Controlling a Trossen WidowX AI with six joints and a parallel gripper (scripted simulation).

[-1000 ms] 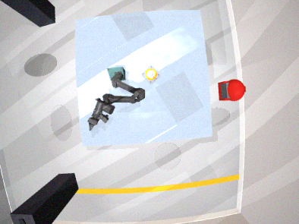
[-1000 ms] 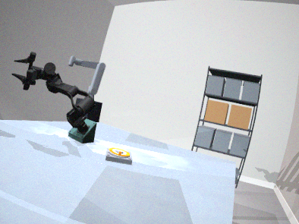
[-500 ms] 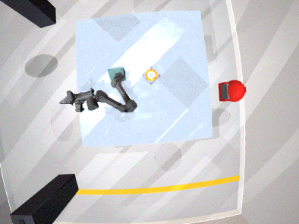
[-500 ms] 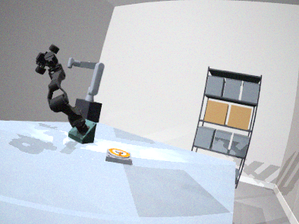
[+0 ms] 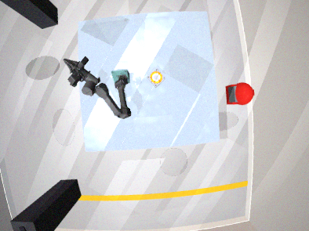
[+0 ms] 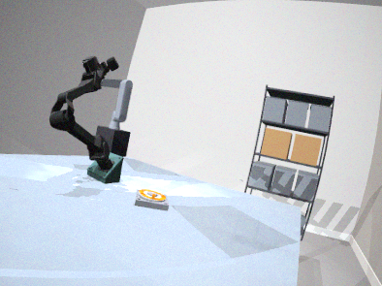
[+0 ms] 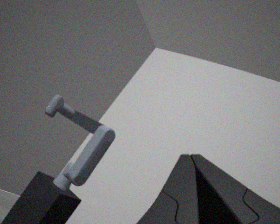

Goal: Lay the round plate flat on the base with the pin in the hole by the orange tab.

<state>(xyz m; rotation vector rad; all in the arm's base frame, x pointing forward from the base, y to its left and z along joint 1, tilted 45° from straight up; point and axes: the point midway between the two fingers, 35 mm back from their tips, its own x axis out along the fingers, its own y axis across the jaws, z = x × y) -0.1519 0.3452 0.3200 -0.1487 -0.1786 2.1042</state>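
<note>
My gripper tip is 49 cm short of the grey square base, 7 cm to the left of it and 52 cm above it.
</note>
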